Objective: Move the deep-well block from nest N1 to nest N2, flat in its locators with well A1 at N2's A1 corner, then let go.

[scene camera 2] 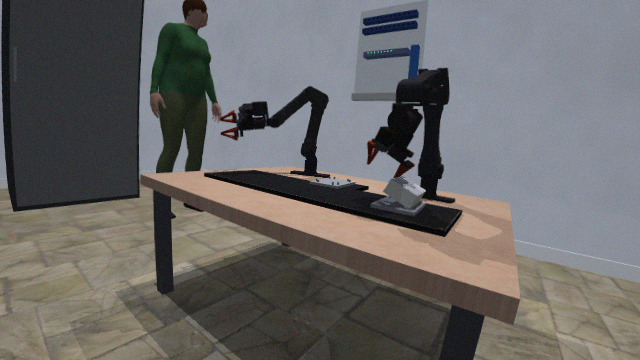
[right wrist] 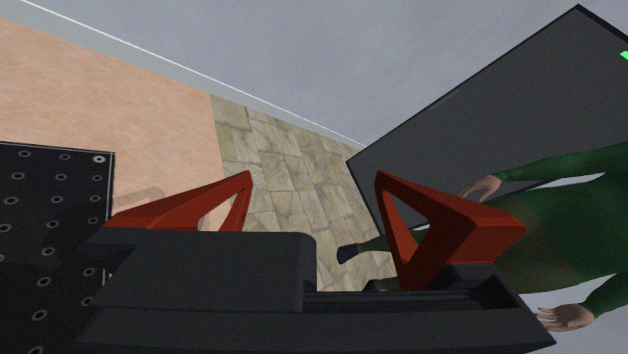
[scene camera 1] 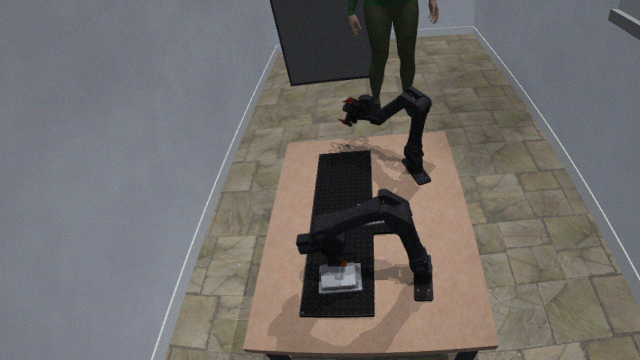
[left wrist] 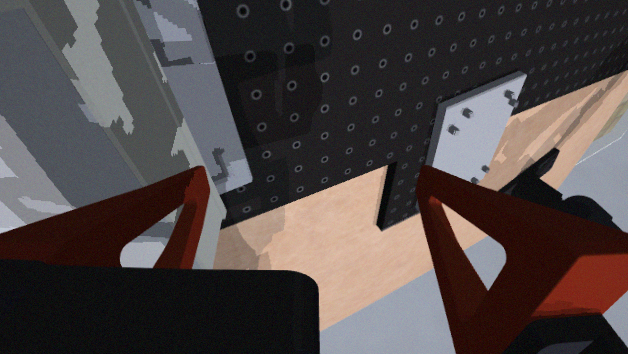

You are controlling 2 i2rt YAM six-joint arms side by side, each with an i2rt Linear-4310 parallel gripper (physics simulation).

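Frame: origin at the left arm's base, x ahead, y left, z up, level; metres.
Seen in the pictures: left gripper, fingertip midpoint: (scene camera 2: 380, 173) (scene camera 1: 342, 249) (left wrist: 313, 177); right gripper, fingertip midpoint: (scene camera 2: 220, 126) (right wrist: 313, 177) (scene camera 1: 340, 110); left arm's base, origin of the base link: (scene camera 2: 427, 197) (scene camera 1: 422, 277); right arm's base, origin of the base link: (scene camera 2: 310, 175) (scene camera 1: 416, 170) (left wrist: 517, 182).
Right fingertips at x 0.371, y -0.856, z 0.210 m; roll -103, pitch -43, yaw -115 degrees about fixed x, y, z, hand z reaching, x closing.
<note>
Offsets run from my right fingertips to a thing's top centre. Level surfaces: height alone.
The pale deep-well block @(dx -0.055, dy +0.881, dz -0.114 m) (scene camera 1: 339, 277) (scene camera 2: 405, 192) (left wrist: 107, 100) is on nest N1 (scene camera 2: 382, 204) (left wrist: 220, 145), tilted, with one side raised off the plate. My left gripper (scene camera 2: 383, 169) (left wrist: 313, 177) is open; one fingertip is at the block's upper edge, and the other hangs beside the block over the black board. The block is not between the fingers. Nest N2 @(dx -0.183, dy +0.538, dz -0.176 m) (scene camera 1: 375, 223) (scene camera 2: 332, 183) (left wrist: 470, 135) is a light plate with small upright locators and holds no block. My right gripper (scene camera 1: 343, 110) (scene camera 2: 221, 126) (right wrist: 313, 177) is open and empty, high beyond the table's far end. Well A1 cannot be made out.
A black perforated board @(dz -0.197 m) (scene camera 1: 345, 175) (scene camera 2: 250, 176) (left wrist: 350, 50) (right wrist: 30, 200) lies along the wooden table @(dz -0.210 m) (scene camera 1: 450, 320) (scene camera 2: 480, 255). The left arm passes over the board and partly covers N2 in scene camera 1. A person in green (scene camera 2: 185, 60) stands beyond the table, near a dark cabinet (scene camera 2: 75, 100).
</note>
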